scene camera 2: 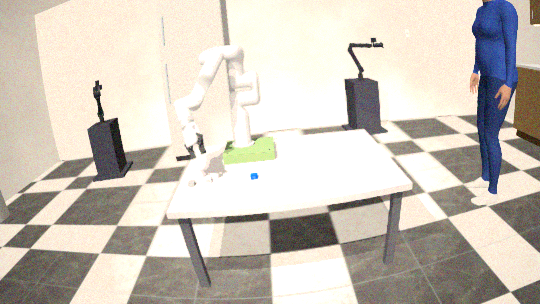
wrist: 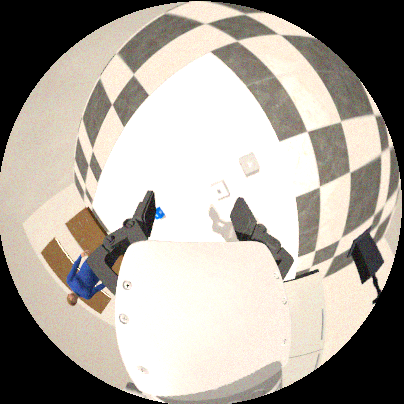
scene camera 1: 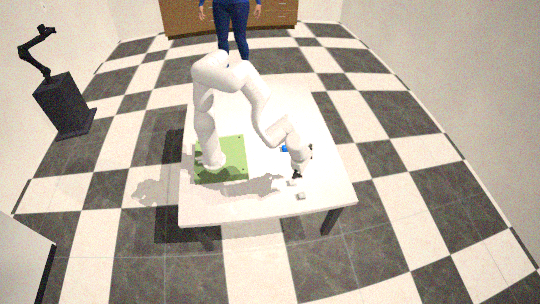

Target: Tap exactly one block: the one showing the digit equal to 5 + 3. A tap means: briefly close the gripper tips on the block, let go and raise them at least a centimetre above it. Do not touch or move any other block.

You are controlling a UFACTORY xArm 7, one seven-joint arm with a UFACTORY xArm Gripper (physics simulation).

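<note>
A blue block, a white block and a light grey block lie apart on the table. Each has a mark on top, but I cannot read any digit. My gripper is open and empty, raised above the table. In the wrist view the blue block shows beside the left finger, the white block shows ahead of and left of the right fingertip, and the grey block shows farther ahead.
The white table carries the green base of the arm. Dark pedestals with small black arms and a person in blue stand away from the table.
</note>
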